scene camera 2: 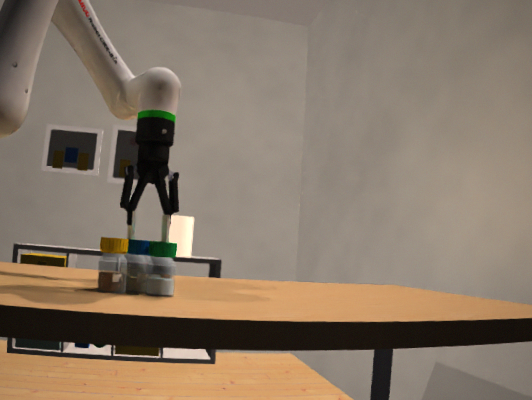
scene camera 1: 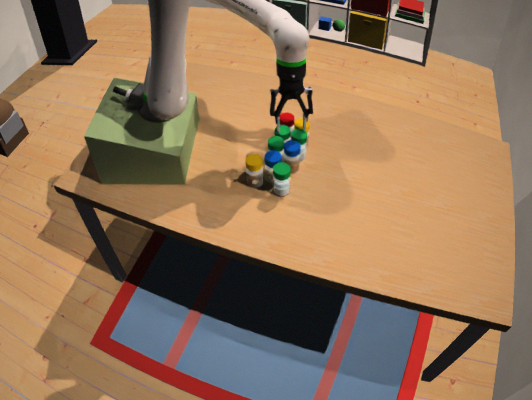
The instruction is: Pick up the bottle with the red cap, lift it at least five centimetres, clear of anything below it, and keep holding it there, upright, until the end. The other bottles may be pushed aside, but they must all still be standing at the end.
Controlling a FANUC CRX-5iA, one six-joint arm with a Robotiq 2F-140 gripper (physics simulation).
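Frame: origin at the arm's base, x left, y back, z up, level; millimetres.
Seen in the pictures: gripper, fingertip midpoint: (scene camera 2: 148,240) (scene camera 1: 291,129).
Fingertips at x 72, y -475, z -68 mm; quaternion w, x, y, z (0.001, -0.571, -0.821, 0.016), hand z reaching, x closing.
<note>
Pixels of each thing's top centre, then the offset from my fingertips to it. Level surfaces: height alone.
- red-capped bottle, middle of its top: (scene camera 1: 286,117) dy +31, dx +63, dz -1 mm
- yellow cap, middle of its top: (scene camera 1: 301,123) dy -27, dx +44, dz -1 mm
- yellow-capped bottle, middle of its top: (scene camera 2: 114,238) (scene camera 1: 253,159) dy +81, dx -175, dz -1 mm
- green-capped bottle, middle of its top: (scene camera 2: 163,241) (scene camera 1: 281,168) dy -14, dx -189, dz -1 mm
- table's, its level: dz -106 mm
The red-capped bottle (scene camera 1: 286,119) stands at the back of the cluster; its cap shows, and its body is hidden. It does not show in scene camera 2. My gripper (scene camera 1: 292,128) (scene camera 2: 148,235) points straight down with its fingers apart, wider than one cap. In scene camera 1 one finger is left of the red cap and the other overlaps the yellow cap (scene camera 1: 301,124) beside it, with a gap to the red cap. In scene camera 2 the fingertips reach down to about cap height behind the front bottles. I see no bottle clamped; exact depth is unclear.
Green-capped bottles (scene camera 1: 282,131) (scene camera 1: 299,136) (scene camera 1: 275,144) and blue-capped bottles (scene camera 1: 292,150) (scene camera 1: 273,160) stand close in front. Another yellow-capped bottle (scene camera 1: 254,170) (scene camera 2: 113,265) and green-capped bottle (scene camera 1: 281,180) (scene camera 2: 161,270) stand nearest the table's (scene camera 1: 400,240) front edge. All visible bottles are upright.
</note>
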